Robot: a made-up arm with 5 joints. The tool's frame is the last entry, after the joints.
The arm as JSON. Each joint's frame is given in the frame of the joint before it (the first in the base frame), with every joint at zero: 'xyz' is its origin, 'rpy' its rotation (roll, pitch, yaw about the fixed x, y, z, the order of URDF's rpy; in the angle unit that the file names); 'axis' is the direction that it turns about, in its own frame. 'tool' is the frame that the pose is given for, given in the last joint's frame.
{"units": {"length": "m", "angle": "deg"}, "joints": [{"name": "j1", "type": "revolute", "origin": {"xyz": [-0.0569, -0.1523, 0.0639], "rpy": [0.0, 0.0, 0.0]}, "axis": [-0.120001, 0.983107, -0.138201]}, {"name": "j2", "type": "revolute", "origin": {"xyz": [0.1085, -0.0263, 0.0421], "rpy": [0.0, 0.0, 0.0]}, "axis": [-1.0, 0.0, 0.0]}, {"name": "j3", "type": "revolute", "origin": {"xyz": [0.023, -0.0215, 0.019], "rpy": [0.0, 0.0, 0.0]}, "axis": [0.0, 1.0, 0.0]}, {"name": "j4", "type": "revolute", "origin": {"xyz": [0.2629, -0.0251, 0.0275], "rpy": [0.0, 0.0, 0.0]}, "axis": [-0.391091, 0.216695, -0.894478]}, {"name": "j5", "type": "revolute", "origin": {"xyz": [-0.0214, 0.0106, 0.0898], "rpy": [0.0, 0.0, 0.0]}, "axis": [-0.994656, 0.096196, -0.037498]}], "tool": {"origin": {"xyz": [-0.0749, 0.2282, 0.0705], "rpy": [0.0, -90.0, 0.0]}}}
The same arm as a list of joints. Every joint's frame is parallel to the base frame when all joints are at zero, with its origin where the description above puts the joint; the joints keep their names.
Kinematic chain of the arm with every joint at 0, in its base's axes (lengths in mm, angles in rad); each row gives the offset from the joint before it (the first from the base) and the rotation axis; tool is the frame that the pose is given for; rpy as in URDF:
j1: xyz -56.9 -152.3 63.9 axis -0.120001 0.983107 -0.138201
j2: xyz 108.5 -26.3 42.1 axis -x
j3: xyz 23.0 -21.5 19.0 axis +y
j4: xyz 262.9 -25.1 27.5 axis -0.391091 0.216695 -0.894478
j5: xyz -21.4 10.6 89.8 axis -0.994656 0.096196 -0.037498
tool: xyz -74.9 228.2 70.5 rpy 0.0000 -1.5708 0.0000

